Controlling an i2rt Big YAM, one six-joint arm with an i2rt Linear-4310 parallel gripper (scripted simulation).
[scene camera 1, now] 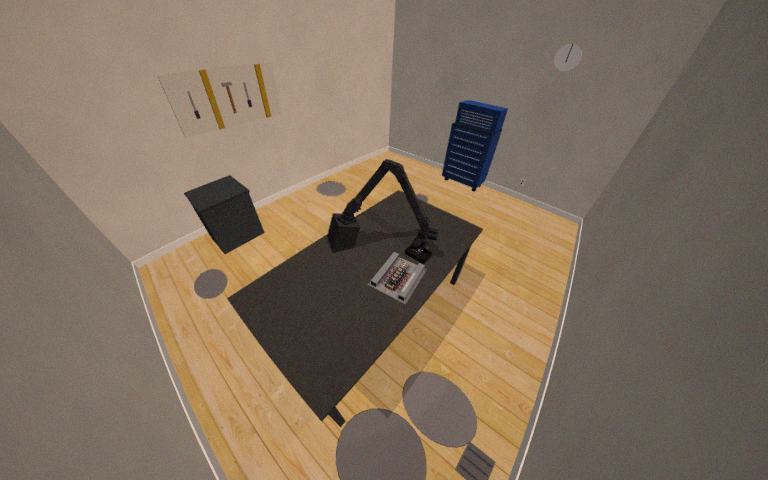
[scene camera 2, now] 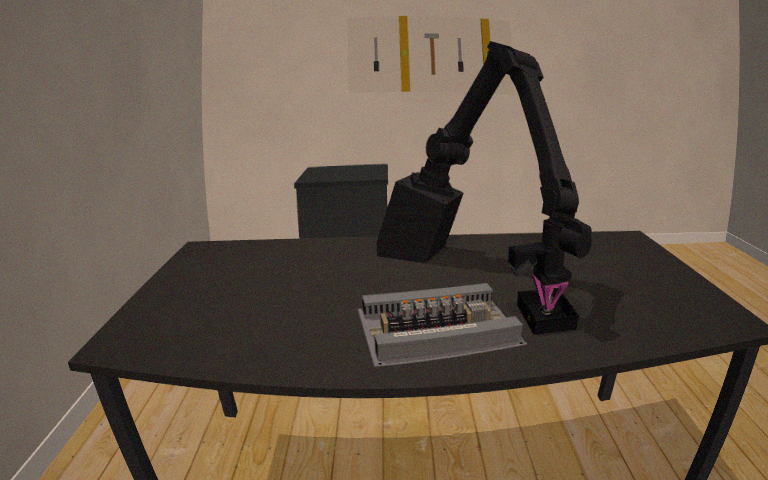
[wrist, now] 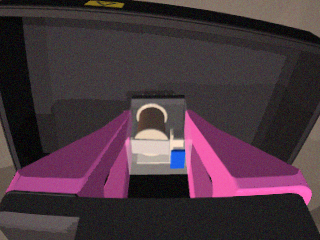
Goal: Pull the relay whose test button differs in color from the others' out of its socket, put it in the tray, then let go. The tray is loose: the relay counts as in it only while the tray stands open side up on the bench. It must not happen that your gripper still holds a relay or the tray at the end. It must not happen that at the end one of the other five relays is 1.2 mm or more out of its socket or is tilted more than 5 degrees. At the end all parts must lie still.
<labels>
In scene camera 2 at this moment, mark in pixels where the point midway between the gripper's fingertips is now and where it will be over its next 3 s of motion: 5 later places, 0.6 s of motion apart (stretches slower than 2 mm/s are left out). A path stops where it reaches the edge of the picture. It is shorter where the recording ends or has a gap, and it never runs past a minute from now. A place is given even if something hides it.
My gripper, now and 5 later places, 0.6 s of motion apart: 546, 307; 546, 308; 547, 306; 548, 303; 549, 300; 549, 297
</labels>
